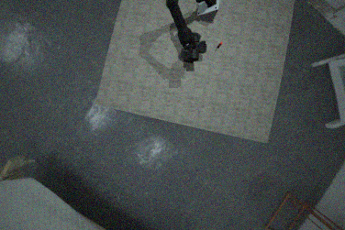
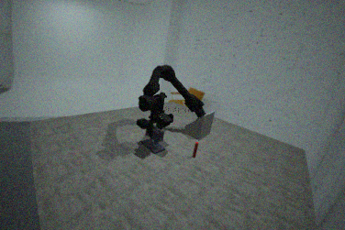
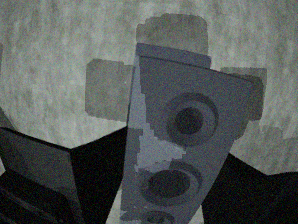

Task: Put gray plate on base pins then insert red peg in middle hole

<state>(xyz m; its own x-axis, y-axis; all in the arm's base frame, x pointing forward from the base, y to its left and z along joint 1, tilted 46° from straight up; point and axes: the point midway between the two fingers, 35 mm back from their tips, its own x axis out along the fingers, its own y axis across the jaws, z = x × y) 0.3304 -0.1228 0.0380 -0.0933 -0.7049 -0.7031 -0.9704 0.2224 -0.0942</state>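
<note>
My gripper tip is 20 cm to the right of the red peg, 7 cm past it and 2 cm above it. From my gripper tip the other things lie so: gray plate (3 cm above).
</note>
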